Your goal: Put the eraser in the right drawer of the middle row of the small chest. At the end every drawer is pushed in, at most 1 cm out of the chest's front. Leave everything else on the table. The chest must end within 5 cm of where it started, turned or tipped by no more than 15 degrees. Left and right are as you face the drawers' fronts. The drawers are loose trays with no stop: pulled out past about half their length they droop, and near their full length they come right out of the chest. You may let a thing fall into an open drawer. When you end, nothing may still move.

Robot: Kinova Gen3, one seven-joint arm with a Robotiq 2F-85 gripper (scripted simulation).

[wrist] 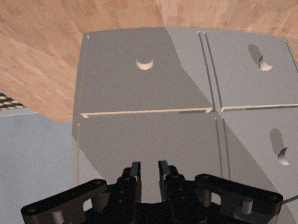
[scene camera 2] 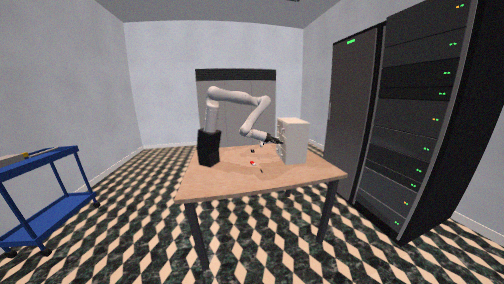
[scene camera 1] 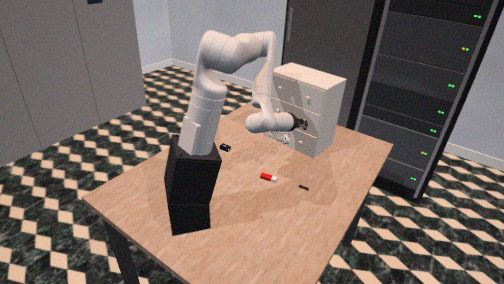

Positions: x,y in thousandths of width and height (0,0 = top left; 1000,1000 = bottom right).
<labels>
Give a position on a chest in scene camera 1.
664,305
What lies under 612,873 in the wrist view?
The gripper.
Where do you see a drawer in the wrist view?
354,667
</labels>
